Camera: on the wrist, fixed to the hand. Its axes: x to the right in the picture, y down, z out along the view.
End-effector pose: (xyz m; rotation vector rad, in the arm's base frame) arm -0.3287 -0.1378 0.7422 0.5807 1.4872 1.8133
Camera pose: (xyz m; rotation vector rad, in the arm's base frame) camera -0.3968 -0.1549 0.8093 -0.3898 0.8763 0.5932
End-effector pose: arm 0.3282 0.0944 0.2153 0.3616 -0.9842 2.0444
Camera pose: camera 0.2523 0.1119 0.1573 0.9361 -0.7145 0.4490
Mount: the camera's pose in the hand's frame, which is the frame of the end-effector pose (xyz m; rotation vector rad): 0.0249 0.0827 -0.0445 -0.2810 -0.3264 -1.5467
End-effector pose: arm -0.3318 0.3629 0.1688 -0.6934 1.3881 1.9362
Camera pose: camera -0.4086 0.3065 0.1876 -1.0439 0.0953 0.8500
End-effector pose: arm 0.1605 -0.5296 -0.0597 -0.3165 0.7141 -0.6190
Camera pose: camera 0.1789 -0.4837 -0.1433 -1.2363 0.1037 -1.8656
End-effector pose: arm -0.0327 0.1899 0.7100 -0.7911 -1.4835 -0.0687
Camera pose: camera 0.0501 0.2400 0.7019 0.3278 -2.1036 -1.3645
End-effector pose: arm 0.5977 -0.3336 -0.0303 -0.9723 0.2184 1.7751
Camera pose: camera 0.5467 -0.3768 -0.1009 -0.6408 -0.8208 0.4702
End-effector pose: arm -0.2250 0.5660 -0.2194 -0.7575 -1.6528 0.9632
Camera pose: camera -0.1872 0.6368 -0.2741 0.6091 -1.9927 -0.2892
